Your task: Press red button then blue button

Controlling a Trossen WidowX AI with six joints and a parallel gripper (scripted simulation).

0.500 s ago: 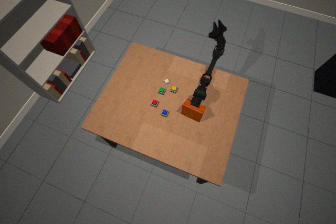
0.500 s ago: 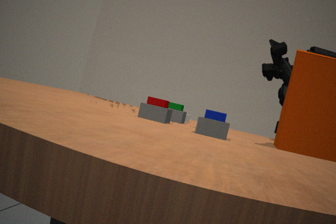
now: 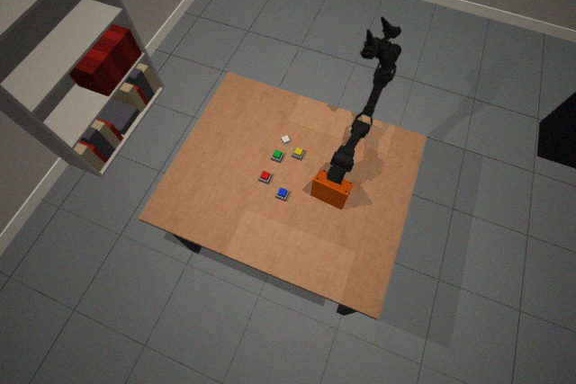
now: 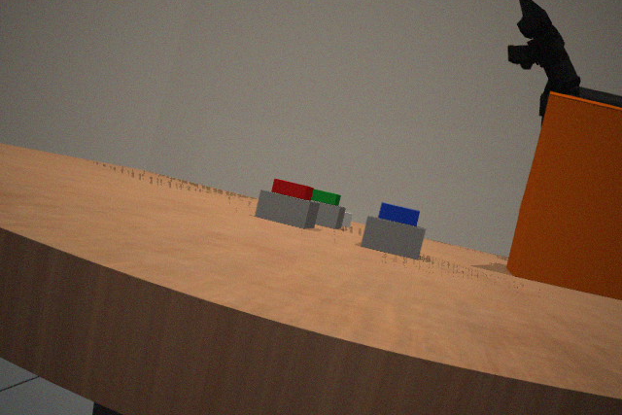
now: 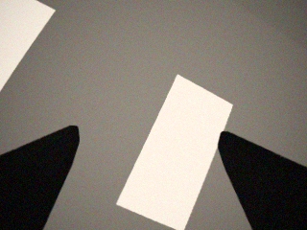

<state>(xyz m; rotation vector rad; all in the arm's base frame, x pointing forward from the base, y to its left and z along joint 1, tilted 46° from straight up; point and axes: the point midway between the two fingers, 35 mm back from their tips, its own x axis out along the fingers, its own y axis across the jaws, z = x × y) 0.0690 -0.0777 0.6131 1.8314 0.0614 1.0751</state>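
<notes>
Now: gripper tip 250 mm short of the red button, 560 mm to the right of it and 480 mm above it. Also, from my gripper tip: white block 240 mm ahead, 330 mm to the left, 510 mm below; then yellow button 160 mm ahead, 390 mm to the left, 480 mm below; then green button 240 mm ahead, 440 mm to the left, 480 mm below.
</notes>
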